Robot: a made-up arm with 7 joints. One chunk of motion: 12 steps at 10 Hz.
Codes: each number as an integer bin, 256 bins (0 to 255) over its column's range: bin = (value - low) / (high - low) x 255, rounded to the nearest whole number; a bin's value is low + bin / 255 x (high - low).
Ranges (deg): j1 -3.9..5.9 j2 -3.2..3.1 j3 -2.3..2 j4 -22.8..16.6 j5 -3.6..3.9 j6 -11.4..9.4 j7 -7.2..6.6
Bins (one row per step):
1: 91 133 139 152 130 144 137
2: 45 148 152 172 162 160 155
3: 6 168 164 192 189 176 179
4: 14 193 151 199 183 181 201
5: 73 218 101 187 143 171 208
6: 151 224 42 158 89 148 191
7: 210 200 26 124 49 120 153
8: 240 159 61 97 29 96 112
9: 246 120 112 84 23 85 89
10: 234 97 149 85 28 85 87
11: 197 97 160 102 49 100 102
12: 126 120 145 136 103 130 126
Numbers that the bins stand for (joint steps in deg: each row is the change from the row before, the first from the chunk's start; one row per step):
1: -0.403 0.086 0.044 0.685 0.224 0.346 0.214
2: -2.171 0.456 0.263 3.776 1.165 1.651 1.188
3: -3.669 0.951 0.465 6.866 1.959 2.956 2.487
4: -3.362 1.568 0.246 7.947 1.782 3.364 3.678
5: -1.095 2.186 -0.597 6.093 0.606 2.548 4.056
6: 1.903 2.334 -1.592 1.613 -0.982 0.672 3.136
7: 4.171 1.741 -1.862 -3.641 -2.159 -1.612 1.080
8: 5.324 0.728 -1.271 -7.813 -2.747 -3.569 -1.139
9: 5.554 -0.235 -0.411 -9.821 -2.924 -4.467 -2.384
10: 5.093 -0.804 0.213 -9.667 -2.776 -4.467 -2.492
11: 3.671 -0.804 0.398 -7.040 -2.159 -3.243 -1.680
12: 0.942 -0.235 0.145 -1.787 -0.571 -0.796 -0.381

